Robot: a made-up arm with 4 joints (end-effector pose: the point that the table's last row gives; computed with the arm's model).
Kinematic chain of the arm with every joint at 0, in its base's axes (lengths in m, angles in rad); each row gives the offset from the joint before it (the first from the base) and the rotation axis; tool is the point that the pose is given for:
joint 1: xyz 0 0 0.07 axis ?
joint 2: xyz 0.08 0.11 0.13 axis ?
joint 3: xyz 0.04 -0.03 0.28 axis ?
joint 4: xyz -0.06 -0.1 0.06 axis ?
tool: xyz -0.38 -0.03 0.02
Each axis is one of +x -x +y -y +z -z.
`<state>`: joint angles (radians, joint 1 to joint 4).
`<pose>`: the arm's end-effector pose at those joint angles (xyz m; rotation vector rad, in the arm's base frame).
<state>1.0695 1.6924 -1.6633 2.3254</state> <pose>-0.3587 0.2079 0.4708 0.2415 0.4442 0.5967</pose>
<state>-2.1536 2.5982 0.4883 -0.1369</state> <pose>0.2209 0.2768 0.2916 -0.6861 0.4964 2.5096</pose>
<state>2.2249 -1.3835 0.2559 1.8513</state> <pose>0.1166 -0.3502 0.3753 0.9945 1.9362 -1.3960</pose>
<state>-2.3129 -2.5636 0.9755 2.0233</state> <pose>-0.4442 0.2564 0.3031 0.2305 0.3141 -0.6506</pose>
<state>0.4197 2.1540 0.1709 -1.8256</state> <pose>0.2145 0.2754 -0.1332 -1.1944 -2.1790 -1.1956</pose>
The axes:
joint 1: -y
joint 2: -x
joint 3: -y
joint 4: +z

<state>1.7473 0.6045 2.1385 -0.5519</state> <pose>-0.0697 0.0893 0.3290 0.1016 2.4603 -0.3952</pose>
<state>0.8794 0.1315 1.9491 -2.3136</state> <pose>-0.4104 0.3329 0.3851 2.6105 -1.3303 -0.3827</pose>
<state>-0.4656 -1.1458 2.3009 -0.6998</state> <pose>0.3613 0.1925 0.1049 0.8605 -1.5744 -1.7953</pose>
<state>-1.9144 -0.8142 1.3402 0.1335</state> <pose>-0.0819 0.0550 0.1596 -0.0103 0.5390 -0.6935</pose>
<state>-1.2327 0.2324 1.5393 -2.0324</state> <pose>0.4232 0.4116 0.1736 0.2714 -0.2259 -1.7853</pose>
